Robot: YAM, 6 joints.
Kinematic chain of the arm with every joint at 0, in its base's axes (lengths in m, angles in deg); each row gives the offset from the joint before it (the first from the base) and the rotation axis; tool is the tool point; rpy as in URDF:
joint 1: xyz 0 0 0.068 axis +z
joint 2: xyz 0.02 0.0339 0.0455 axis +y
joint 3: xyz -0.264 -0.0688 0 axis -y
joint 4: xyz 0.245 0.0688 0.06 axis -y
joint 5: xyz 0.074 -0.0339 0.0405 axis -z
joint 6: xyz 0.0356 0 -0.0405 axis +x
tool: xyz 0 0 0 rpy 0 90 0
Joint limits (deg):
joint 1: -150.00..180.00
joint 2: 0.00..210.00
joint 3: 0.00..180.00
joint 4: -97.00..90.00
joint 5: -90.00..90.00
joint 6: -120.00..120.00
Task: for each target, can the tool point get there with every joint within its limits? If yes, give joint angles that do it. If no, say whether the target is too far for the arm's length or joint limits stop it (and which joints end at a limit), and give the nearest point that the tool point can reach.
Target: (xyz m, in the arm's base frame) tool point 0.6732 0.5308 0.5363
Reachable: no: too far | nearest point 0.4544 0.3583 0.3956 | short by 0.312 m
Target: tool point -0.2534 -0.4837 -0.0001
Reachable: yes | joints -114.91 179.07 160.73 -65.79 47.04 8.78
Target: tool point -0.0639 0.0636 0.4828
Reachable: yes | joints -40.36 18.21 85.63 -47.24 -11.44 -80.38
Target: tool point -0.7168 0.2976 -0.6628
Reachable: no: too far | nearest point -0.4413 0.1832 -0.2985 | short by 0.471 m
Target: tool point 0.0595 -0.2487 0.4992
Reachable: yes | joints -75.34 68.35 77.72 12.80 8.72 -99.75
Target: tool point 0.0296 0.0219 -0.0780
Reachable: yes | joints -12.41 180.58 36.39 -37.73 -51.21 -53.45
